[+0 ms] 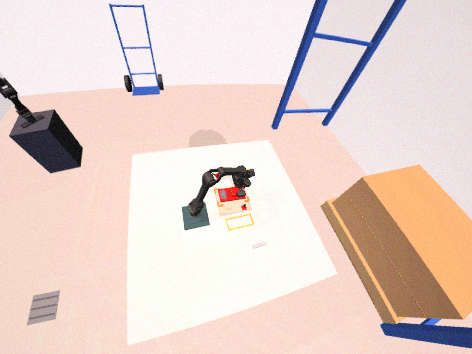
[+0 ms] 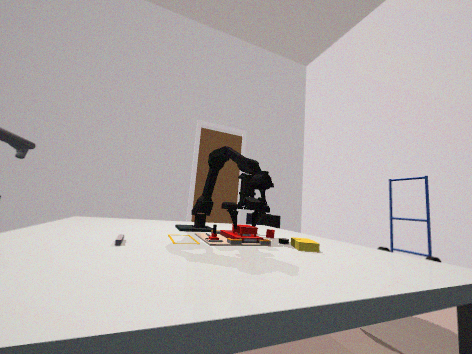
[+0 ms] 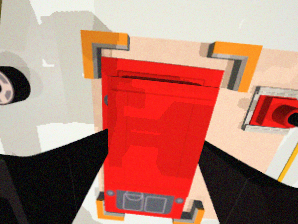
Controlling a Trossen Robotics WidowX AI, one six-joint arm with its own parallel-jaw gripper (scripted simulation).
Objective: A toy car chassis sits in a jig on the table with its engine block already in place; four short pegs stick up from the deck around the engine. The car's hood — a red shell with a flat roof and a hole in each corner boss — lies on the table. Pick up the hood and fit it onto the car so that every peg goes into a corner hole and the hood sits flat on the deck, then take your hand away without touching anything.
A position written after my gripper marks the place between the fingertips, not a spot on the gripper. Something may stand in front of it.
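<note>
Visible: a tan jig [image 3: 249, 70] and a red hood [image 3: 157, 127]. The hood is held by my gripper, which appears at [image 2: 244, 229] and at [image 3: 154, 137].
</note>
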